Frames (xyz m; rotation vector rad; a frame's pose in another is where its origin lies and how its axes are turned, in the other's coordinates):
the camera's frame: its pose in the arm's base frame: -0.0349 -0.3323 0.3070 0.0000 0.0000 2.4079
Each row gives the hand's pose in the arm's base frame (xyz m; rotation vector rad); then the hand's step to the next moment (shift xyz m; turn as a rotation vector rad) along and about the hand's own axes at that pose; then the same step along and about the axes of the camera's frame.
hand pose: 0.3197 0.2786 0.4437 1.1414 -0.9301 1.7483
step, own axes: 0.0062 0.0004 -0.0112 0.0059 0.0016 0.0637
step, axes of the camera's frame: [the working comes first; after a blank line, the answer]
step, axes of the arm's base frame: -0.0055 0.0113 0.0023 0.0178 -0.0560 0.0253

0.0117 -0.0047 0.0023 -0.0507 0.0297 0.0253
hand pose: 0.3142 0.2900 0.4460 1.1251 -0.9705 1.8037
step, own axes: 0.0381 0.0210 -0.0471 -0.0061 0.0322 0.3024
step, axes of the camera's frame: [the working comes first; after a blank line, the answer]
step, axes of the arm's base frame: -0.0458 0.0418 0.0164 0.0728 -0.2833 0.0834

0.0620 -0.0004 0.0164 -0.2438 0.1617 0.0834
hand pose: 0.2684 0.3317 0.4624 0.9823 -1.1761 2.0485
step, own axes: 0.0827 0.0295 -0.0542 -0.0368 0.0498 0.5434
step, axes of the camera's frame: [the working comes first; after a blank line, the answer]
step, axes of the arm's base frame: -0.0861 0.0446 0.0354 0.1516 -0.5085 0.1325

0.0938 0.0245 0.0354 -0.4531 0.2762 0.1325
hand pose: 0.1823 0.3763 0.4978 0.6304 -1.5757 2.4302
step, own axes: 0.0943 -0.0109 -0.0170 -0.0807 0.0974 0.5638
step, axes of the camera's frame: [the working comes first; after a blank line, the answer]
step, axes of the arm's base frame: -0.0846 0.0124 0.0446 0.1784 -0.5436 0.0810

0.0712 0.0474 0.0446 -0.4965 0.2843 0.0810
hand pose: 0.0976 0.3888 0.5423 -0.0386 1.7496 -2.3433
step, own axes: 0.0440 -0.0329 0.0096 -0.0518 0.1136 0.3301
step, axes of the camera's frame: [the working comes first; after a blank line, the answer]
step, axes of the arm's base frame: -0.0467 -0.0085 0.0293 0.1178 -0.3326 -0.0059

0.0290 0.0376 0.0293 -0.3102 0.1682 -0.0059
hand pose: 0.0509 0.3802 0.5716 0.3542 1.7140 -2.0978
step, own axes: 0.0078 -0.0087 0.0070 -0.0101 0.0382 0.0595
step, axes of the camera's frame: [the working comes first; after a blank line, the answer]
step, axes of the arm's base frame: -0.0105 -0.0066 0.0056 0.0301 -0.0627 -0.0162

0.0034 0.0119 0.0056 -0.0643 0.0264 -0.0162
